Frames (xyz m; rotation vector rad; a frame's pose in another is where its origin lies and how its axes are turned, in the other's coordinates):
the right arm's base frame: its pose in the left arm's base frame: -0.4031 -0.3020 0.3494 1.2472 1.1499 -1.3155
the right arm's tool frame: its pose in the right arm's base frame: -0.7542 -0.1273 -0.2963 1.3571 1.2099 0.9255
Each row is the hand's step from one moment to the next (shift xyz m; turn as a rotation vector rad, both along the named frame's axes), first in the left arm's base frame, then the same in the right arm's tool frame.
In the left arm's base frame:
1: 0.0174 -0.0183 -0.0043 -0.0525 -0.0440 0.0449
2: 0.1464 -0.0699 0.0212 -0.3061 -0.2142 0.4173
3: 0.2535 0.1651 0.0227 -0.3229 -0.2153 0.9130
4: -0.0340 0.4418 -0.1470 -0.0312 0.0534 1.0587
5: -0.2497 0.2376 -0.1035 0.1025 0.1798 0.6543
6: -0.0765 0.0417 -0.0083 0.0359 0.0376 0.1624
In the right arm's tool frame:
1: 0.0182 0.0179 -0.0020 -0.0602 0.0399 -0.0387
2: 0.1396 0.0598 -0.0609 -0.3845 0.1696 -0.3702
3: 0.2403 -0.1778 -0.0516 -0.5064 0.1048 -0.8466
4: -0.0087 -0.4160 0.2116 -0.2565 -0.1938 -1.0106
5: -0.2256 -0.2101 0.1857 -0.0418 -0.2706 -0.6293
6: -0.0736 -0.0367 0.0299 0.0000 -0.0607 -0.1594

